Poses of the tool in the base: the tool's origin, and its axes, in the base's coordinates. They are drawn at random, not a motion.
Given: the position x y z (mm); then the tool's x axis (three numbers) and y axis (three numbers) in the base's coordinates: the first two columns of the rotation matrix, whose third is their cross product.
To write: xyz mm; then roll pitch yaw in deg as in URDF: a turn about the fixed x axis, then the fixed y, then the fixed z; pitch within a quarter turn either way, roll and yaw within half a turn. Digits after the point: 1 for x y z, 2 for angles.
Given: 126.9, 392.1, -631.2, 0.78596, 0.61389, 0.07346, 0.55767, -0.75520, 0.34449
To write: 126.9, 392.1, -631.2, 159.79, -4.21, 37.99
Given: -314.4, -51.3, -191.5, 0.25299, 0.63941, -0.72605, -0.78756, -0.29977, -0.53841
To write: -314.4, -51.3, -191.5, -51.54, 46.56, 68.41
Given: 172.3, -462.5, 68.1, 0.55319, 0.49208, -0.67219, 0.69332, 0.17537, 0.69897
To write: 172.3, -462.5, 68.1, 109.25, 42.24, 41.65
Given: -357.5, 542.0, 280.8, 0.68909, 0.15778, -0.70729, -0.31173, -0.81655, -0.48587
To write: -357.5, 542.0, 280.8, -136.58, 45.01, 12.90
